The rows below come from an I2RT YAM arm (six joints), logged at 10 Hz.
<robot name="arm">
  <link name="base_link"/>
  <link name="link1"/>
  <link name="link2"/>
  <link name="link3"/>
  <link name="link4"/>
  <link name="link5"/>
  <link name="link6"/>
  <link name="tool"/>
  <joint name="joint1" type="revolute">
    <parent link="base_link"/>
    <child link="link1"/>
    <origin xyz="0 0 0.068" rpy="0 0 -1.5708"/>
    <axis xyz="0 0 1"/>
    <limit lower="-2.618" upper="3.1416"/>
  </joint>
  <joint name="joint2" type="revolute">
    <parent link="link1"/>
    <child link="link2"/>
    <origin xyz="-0.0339 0.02 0.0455" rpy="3.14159 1.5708 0"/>
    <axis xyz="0 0 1"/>
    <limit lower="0" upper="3.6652"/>
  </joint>
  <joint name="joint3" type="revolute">
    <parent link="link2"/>
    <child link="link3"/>
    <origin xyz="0 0.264 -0.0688" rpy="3.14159 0 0"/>
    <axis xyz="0 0 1"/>
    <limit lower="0" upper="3.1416"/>
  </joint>
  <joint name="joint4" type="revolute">
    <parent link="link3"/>
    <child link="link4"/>
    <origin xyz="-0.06 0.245 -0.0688"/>
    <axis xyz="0 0 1"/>
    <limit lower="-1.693" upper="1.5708"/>
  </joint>
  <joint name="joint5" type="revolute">
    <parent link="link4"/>
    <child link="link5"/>
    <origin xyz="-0.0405 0.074 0.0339" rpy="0 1.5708 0"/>
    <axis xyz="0 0 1"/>
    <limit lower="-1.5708" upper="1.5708"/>
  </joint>
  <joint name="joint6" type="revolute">
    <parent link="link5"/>
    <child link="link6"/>
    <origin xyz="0 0.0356 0.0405" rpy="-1.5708 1.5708 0"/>
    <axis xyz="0 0 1"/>
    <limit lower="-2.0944" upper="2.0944"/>
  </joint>
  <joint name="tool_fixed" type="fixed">
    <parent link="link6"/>
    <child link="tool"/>
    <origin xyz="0 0 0" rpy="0 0 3.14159"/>
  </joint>
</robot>
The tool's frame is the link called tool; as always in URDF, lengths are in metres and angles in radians.
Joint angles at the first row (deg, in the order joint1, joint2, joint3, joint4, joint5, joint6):
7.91, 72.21, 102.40, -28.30, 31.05, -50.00
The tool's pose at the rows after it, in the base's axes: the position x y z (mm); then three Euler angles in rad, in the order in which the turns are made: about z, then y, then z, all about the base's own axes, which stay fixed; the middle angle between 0 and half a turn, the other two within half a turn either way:
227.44, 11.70, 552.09, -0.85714, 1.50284, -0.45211
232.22, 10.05, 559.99, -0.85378, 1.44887, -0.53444
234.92, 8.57, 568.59, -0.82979, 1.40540, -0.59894
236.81, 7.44, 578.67, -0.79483, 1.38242, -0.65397
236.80, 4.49, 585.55, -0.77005, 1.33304, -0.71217
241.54, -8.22, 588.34, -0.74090, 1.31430, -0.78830
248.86, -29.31, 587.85, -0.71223, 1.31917, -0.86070
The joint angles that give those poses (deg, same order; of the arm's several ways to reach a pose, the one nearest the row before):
7.93, 73.31, 104.19, -26.20, 33.74, -51.72
7.91, 74.64, 105.17, -21.63, 38.20, -54.45
7.84, 75.94, 106.70, -18.08, 41.46, -56.02
7.82, 77.77, 109.91, -16.98, 44.28, -56.25
7.33, 78.21, 109.97, -11.80, 46.37, -58.85
4.26, 79.35, 110.69, -9.38, 47.29, -58.96
-0.80, 80.99, 112.11, -9.90, 46.51, -56.53

